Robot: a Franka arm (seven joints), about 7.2 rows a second.
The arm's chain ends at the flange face. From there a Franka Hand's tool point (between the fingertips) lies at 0.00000 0.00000 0.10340 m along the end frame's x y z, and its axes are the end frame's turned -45 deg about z.
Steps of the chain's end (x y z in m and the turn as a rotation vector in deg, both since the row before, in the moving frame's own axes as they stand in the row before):
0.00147, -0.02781, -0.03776, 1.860, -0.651, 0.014
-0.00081, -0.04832, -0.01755, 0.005, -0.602, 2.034
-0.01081, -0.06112, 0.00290, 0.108, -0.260, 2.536
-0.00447, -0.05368, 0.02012, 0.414, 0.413, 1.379
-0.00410, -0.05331, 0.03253, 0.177, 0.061, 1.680
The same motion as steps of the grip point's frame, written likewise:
0.02225, -0.02183, -0.03782, 1.776, 0.855, 0.014
0.03285, -0.03553, -0.01756, 0.429, -0.422, 2.034
0.03539, -0.05134, 0.00290, 0.260, -0.107, 2.536
0.03585, -0.04111, 0.02011, 0.001, 0.585, 1.379
0.03510, -0.04074, 0.03253, 0.082, 0.168, 1.680

